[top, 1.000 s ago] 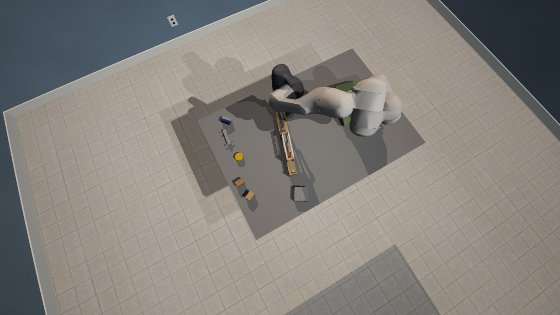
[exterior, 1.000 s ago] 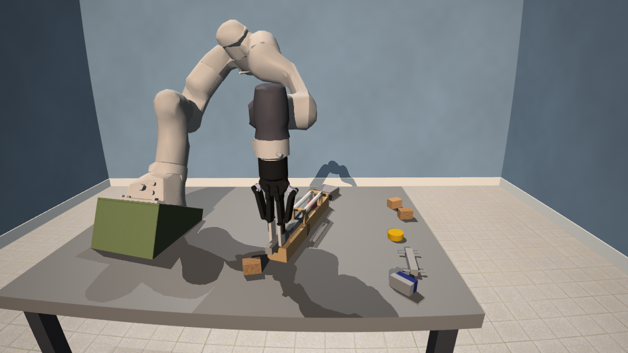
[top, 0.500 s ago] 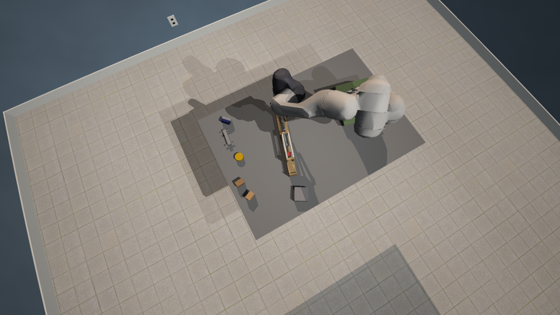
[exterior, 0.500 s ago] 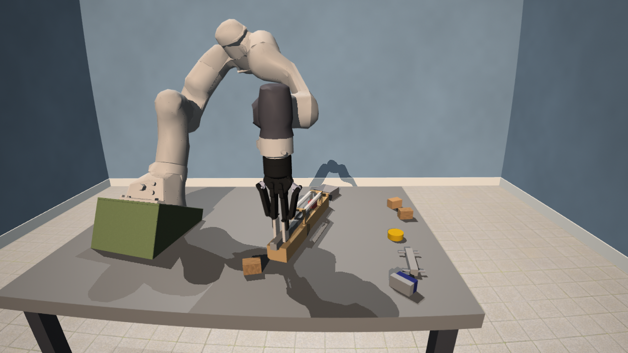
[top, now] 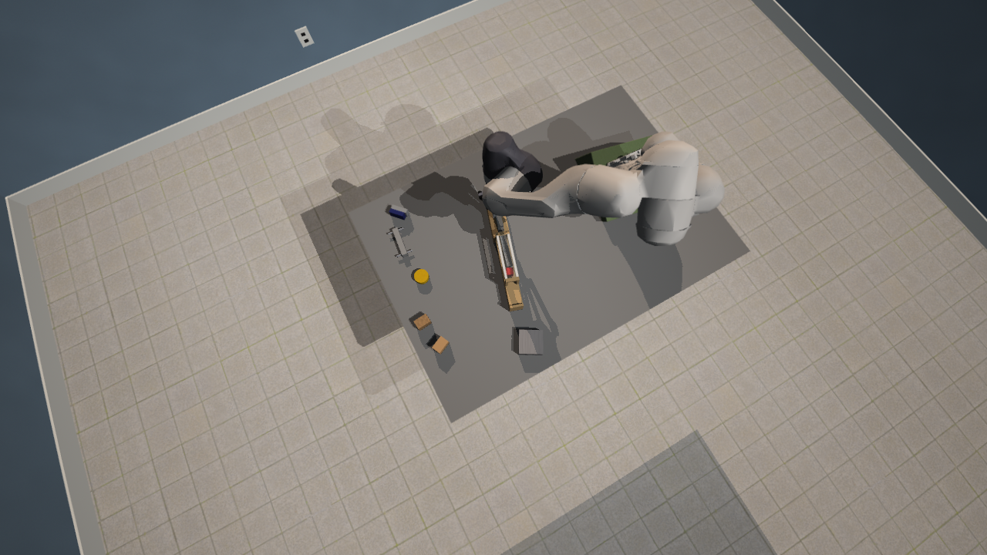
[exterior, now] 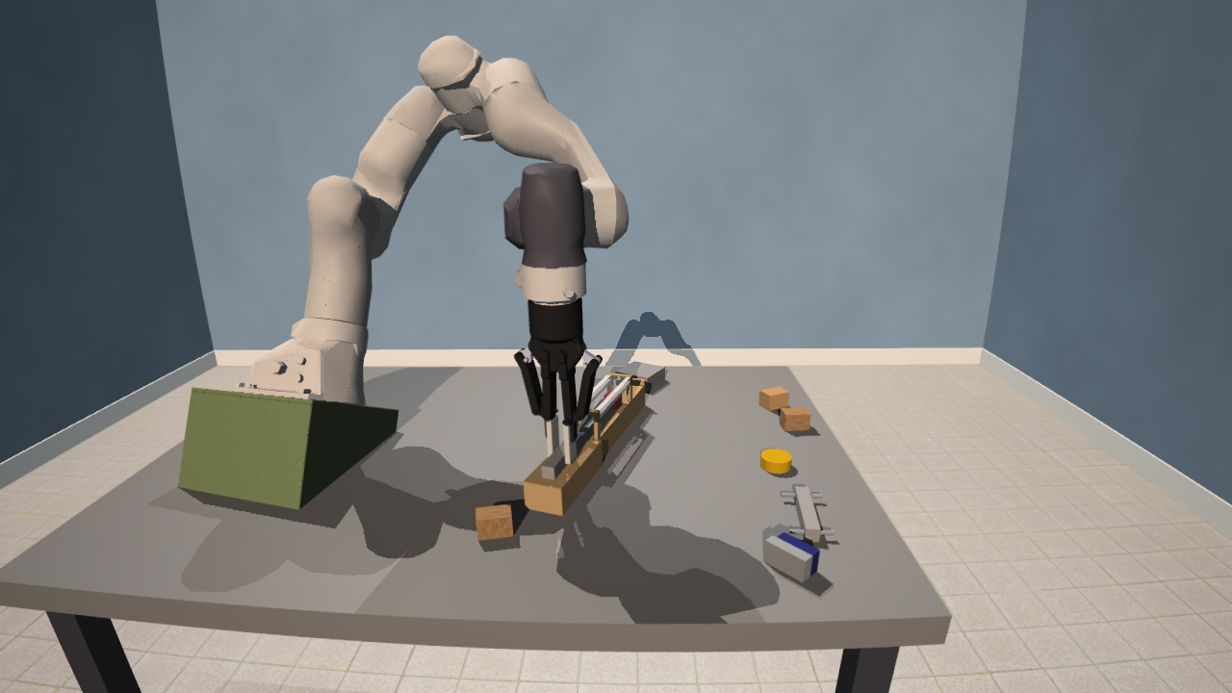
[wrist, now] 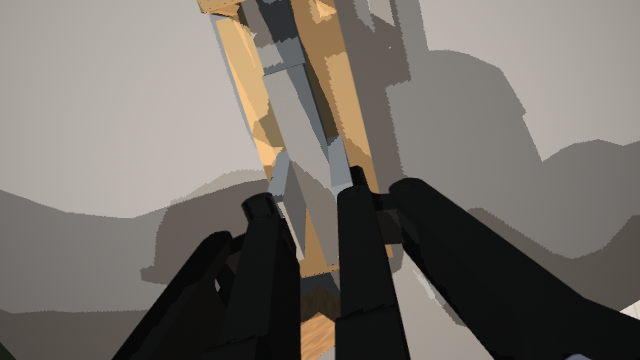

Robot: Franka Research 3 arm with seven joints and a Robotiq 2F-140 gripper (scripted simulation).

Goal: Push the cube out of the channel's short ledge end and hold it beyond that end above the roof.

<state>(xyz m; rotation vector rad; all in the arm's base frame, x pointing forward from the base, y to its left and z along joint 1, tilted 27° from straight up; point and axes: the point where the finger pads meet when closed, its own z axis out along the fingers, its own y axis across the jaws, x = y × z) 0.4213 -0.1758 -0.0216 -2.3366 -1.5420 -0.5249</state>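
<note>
The long wooden channel lies 7 cm ahead of my hand, 16 cm to the left of it and 3 cm below it. Round my hand: short grey bar (3 cm below); then red cube (9 cm ahead, 21 cm to the left, 3 cm below); then long grey bar (5 cm ahead, 12 cm to the left, 3 cm below).
</note>
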